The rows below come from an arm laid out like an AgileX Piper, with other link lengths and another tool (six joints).
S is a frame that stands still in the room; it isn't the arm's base.
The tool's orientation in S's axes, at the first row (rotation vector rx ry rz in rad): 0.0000 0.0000 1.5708
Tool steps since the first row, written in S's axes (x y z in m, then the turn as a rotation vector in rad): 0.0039 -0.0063 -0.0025 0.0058 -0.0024 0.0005; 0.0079 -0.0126 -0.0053 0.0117 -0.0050 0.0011; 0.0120 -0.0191 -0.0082 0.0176 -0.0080 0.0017; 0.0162 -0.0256 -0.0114 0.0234 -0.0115 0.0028; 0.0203 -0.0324 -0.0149 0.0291 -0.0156 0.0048; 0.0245 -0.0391 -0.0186 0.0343 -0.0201 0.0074; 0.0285 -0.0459 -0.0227 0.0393 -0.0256 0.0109; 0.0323 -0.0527 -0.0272 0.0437 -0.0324 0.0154; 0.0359 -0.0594 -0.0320 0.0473 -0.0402 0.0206; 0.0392 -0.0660 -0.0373 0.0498 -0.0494 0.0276
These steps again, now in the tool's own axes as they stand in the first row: -0.0063 -0.0039 -0.0025 -0.0024 -0.0058 0.0005; -0.0126 -0.0079 -0.0053 -0.0050 -0.0117 0.0011; -0.0191 -0.0120 -0.0082 -0.0080 -0.0176 0.0017; -0.0256 -0.0162 -0.0114 -0.0115 -0.0234 0.0028; -0.0324 -0.0203 -0.0149 -0.0156 -0.0291 0.0048; -0.0391 -0.0245 -0.0186 -0.0201 -0.0343 0.0074; -0.0459 -0.0285 -0.0227 -0.0256 -0.0393 0.0109; -0.0527 -0.0323 -0.0272 -0.0324 -0.0437 0.0154; -0.0594 -0.0359 -0.0320 -0.0402 -0.0473 0.0206; -0.0660 -0.0392 -0.0373 -0.0494 -0.0498 0.0276
